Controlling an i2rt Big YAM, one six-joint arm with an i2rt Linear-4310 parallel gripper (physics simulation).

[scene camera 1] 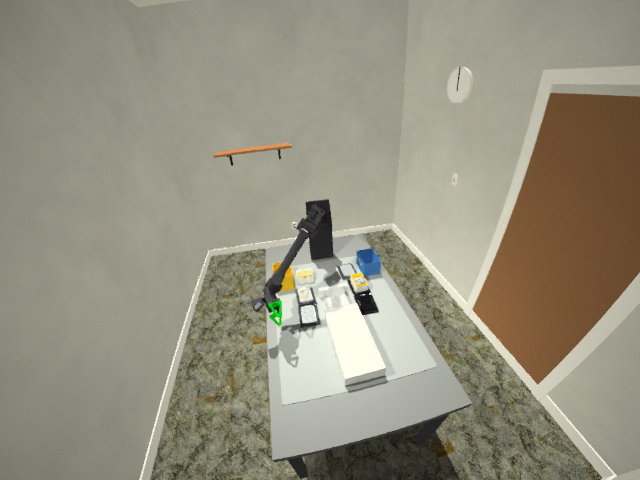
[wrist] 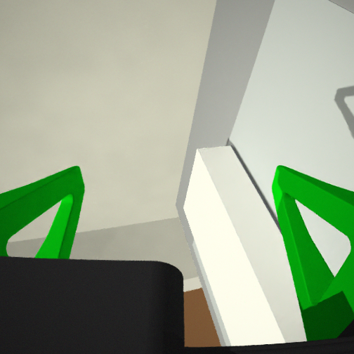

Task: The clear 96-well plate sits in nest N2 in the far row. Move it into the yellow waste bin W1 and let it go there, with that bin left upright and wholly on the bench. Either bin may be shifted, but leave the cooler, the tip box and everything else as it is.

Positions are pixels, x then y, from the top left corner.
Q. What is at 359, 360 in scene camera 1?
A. A long white box.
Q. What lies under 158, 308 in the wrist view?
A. My gripper.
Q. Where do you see a long white box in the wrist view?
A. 240, 244
